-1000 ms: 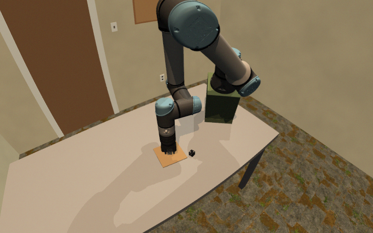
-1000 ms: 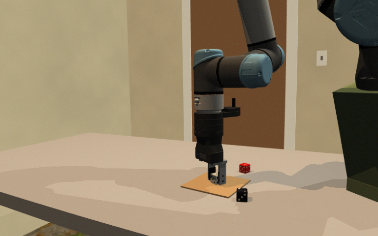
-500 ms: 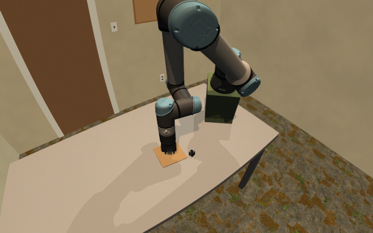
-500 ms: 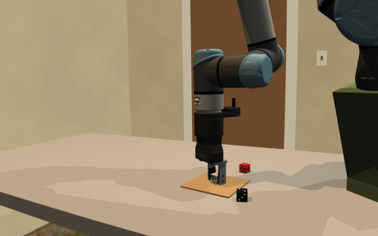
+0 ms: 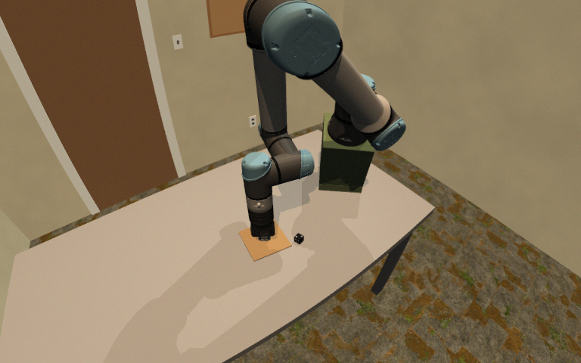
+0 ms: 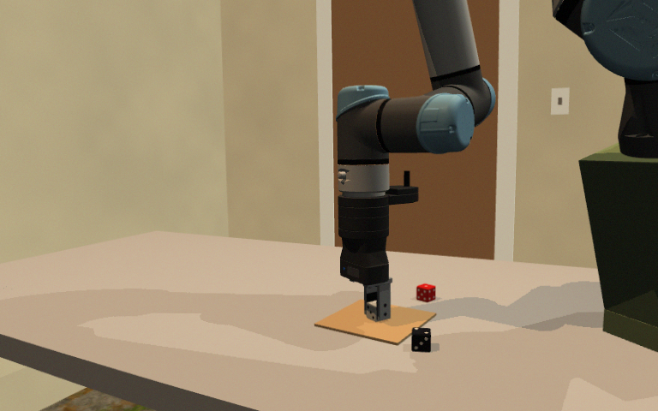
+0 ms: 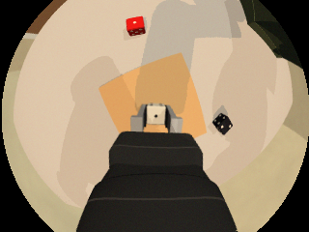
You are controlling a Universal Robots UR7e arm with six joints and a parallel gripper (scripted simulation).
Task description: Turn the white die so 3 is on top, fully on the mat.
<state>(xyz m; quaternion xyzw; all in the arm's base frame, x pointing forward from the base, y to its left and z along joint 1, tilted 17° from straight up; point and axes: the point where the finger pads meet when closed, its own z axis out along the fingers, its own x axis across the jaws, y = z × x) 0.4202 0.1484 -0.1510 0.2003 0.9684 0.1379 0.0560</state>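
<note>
The white die is 10 mm below my hand. Also, from my hand: orange mat 20 mm below; then black die 100 mm behind, 60 mm to the left, 10 mm below; then red die 140 mm to the right, 20 mm behind, 10 mm below.
</note>
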